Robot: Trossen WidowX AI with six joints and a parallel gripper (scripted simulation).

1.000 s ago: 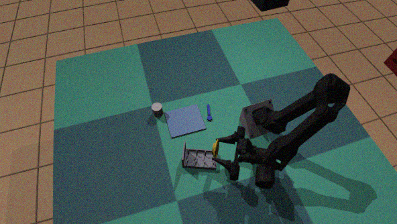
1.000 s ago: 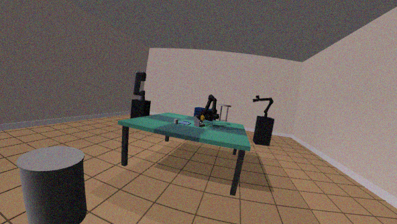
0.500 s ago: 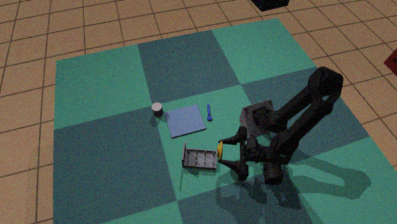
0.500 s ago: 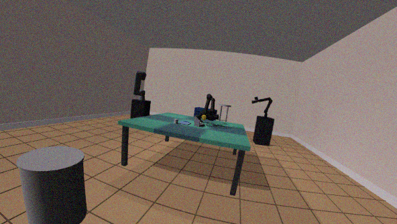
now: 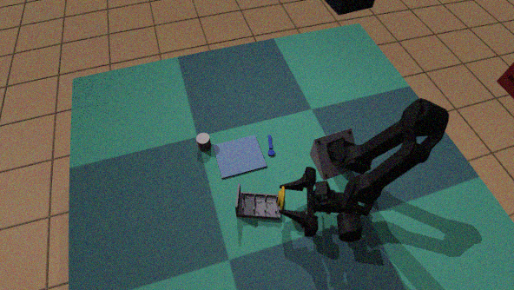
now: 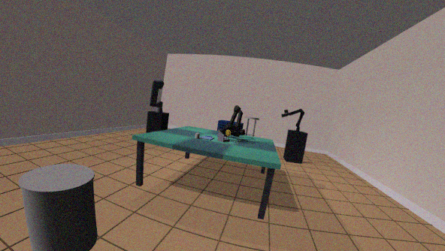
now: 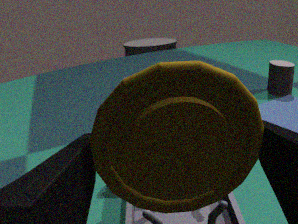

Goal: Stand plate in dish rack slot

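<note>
Now: gripper tip 6 cm above the grey dish rack, 5 cm short of it and 3 cm to the left of it. From my gripper tip the other things lie so: blue spoon 21 cm to the right, 8 cm below, 7 cm behind; then blue mat 22 cm to the right, 8 cm below, 4 cm ahead; then yellow plate 1 cm behind.
</note>
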